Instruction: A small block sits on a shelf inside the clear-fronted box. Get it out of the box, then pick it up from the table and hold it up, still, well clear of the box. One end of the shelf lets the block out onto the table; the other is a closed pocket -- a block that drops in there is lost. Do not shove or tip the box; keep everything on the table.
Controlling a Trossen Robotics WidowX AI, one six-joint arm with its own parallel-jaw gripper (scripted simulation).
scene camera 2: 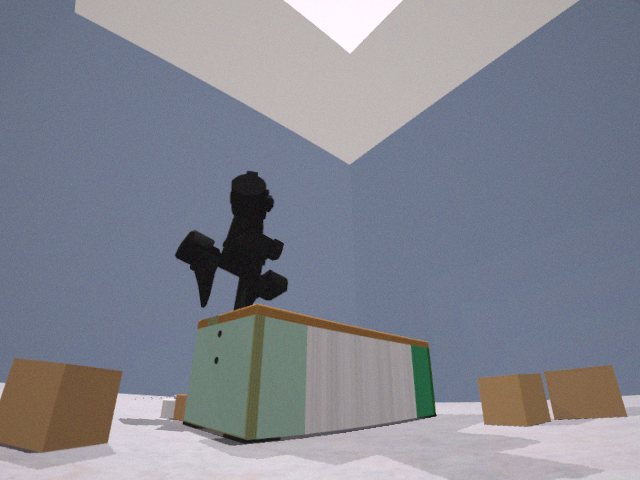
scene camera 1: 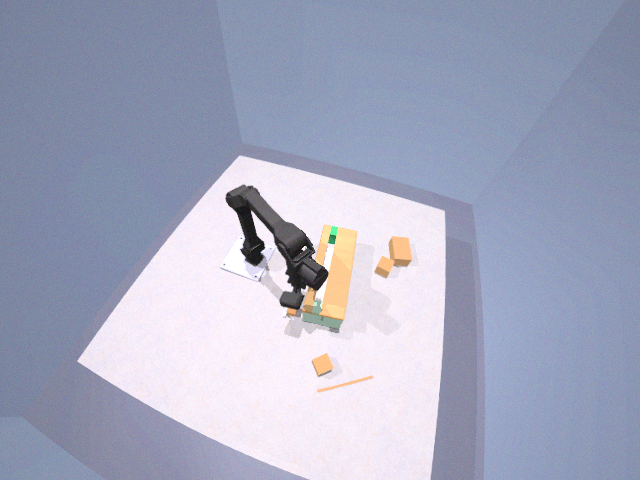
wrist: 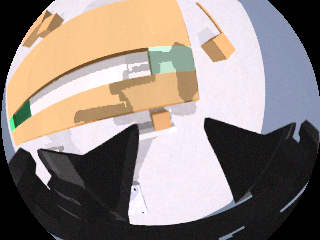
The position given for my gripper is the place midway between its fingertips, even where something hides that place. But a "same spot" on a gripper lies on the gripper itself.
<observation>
My gripper shows in scene camera 2, in scene camera 1 (301, 296) and in the wrist view. A long box shows in scene camera 2 (260, 373), in scene camera 1 (327, 307) and in the wrist view (94, 67). One and the same spot on my gripper: (wrist: 97, 184) is (scene camera 2: 253, 284).
</observation>
